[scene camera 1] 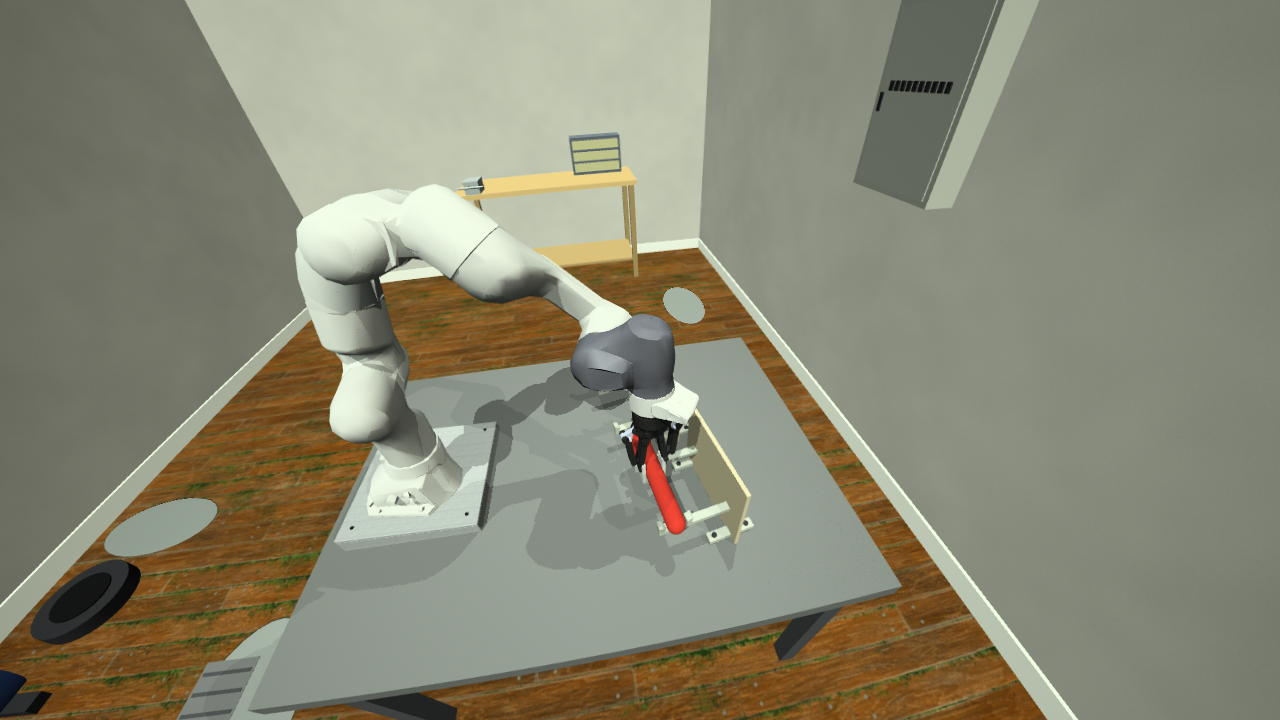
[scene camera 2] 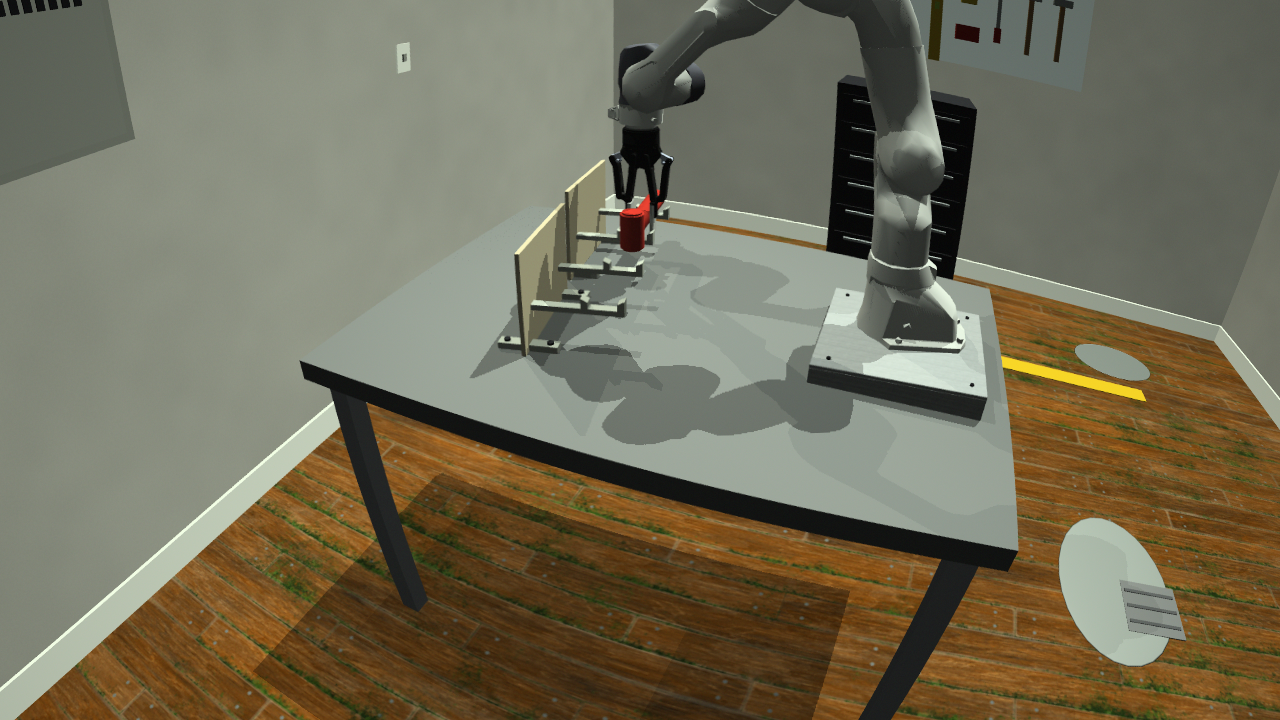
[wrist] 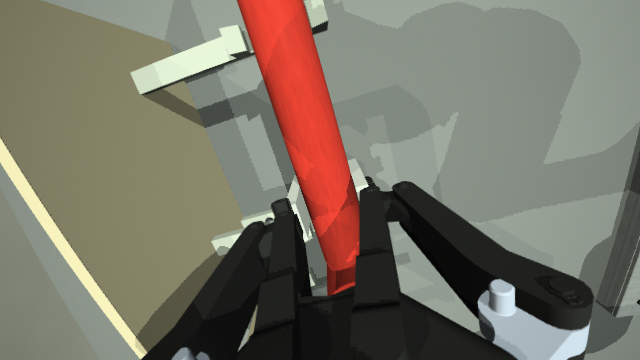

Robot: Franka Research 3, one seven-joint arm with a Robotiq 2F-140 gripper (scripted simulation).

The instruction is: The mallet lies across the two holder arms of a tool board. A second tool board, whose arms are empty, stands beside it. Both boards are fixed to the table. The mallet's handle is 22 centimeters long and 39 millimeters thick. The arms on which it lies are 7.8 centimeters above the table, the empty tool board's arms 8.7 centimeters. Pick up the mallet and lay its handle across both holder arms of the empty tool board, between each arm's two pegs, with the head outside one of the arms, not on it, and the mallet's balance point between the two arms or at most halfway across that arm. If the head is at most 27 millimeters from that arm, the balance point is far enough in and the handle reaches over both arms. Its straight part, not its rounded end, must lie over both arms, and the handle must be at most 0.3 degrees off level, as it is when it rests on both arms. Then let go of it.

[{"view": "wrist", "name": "my gripper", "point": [328,181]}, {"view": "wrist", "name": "red mallet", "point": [284,46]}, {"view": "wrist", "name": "tool board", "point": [114,161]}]
